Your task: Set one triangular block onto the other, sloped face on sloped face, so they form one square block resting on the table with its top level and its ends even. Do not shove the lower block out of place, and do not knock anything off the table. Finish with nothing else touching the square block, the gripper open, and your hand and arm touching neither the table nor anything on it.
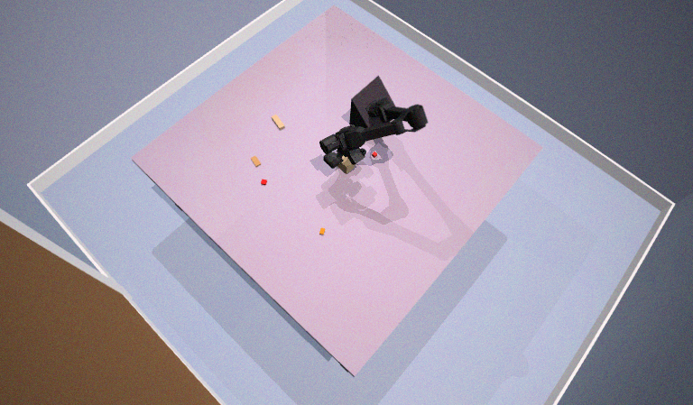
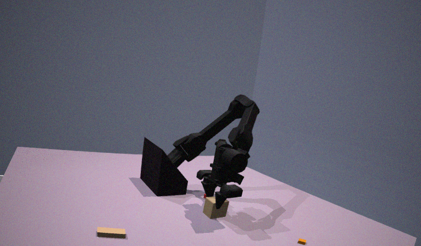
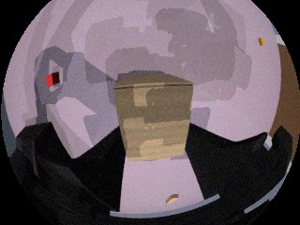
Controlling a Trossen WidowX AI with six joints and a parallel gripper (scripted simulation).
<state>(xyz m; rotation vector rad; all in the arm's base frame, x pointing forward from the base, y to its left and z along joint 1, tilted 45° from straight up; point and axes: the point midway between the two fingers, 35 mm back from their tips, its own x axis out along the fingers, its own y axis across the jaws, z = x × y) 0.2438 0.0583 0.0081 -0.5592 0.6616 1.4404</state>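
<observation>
Now: the block 10 mm to the right of my gripper tip and 10 mm above it. The rest, counted from my gripper tip: orange cube (290 mm ahead, 140 mm to the left, 30 mm below).
</observation>
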